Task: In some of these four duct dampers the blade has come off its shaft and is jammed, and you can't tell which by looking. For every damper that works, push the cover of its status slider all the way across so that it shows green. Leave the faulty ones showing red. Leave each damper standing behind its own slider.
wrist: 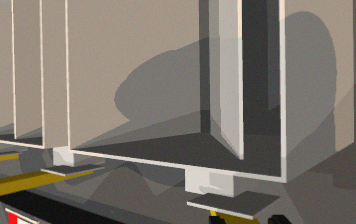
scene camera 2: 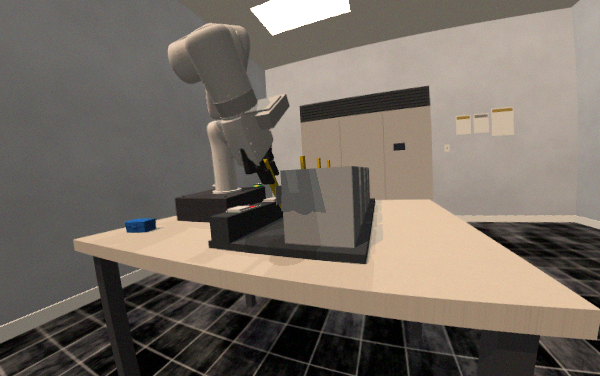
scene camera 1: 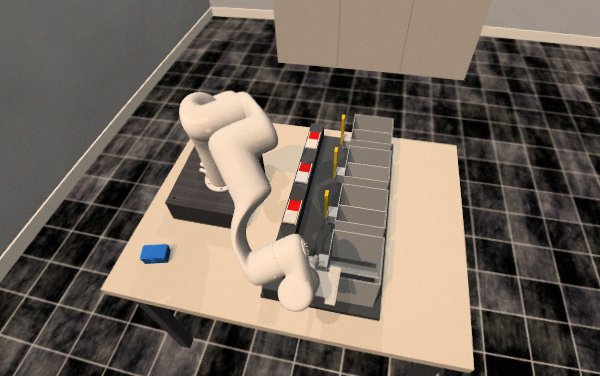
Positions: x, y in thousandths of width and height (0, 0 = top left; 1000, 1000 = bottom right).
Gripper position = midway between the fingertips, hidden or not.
In view: the gripper (scene camera 2: 452, 477), a damper (scene camera 2: 534, 552), a damper (scene camera 1: 604, 560) and a damper (scene camera 1: 612, 467).
